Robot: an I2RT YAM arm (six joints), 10 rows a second.
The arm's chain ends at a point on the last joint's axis. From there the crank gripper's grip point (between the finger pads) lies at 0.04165 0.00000 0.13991 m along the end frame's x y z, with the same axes.
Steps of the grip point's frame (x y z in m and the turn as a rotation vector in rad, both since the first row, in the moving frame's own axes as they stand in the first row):
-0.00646 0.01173 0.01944 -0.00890 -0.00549 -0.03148
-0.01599 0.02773 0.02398 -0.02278 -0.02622 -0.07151
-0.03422 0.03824 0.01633 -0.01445 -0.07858 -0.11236
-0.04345 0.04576 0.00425 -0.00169 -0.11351 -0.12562
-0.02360 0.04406 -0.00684 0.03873 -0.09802 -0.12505
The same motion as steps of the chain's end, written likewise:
-0.00569 0.01178 0.01921 -0.00890 -0.00549 -0.03148
-0.01232 0.02738 0.02294 -0.02278 -0.02622 -0.07151
-0.02298 0.04025 0.01348 -0.01445 -0.07858 -0.11236
-0.02706 0.04973 0.00044 -0.00169 -0.11351 -0.12562
-0.00908 0.05386 -0.01003 0.03873 -0.09802 -0.12505

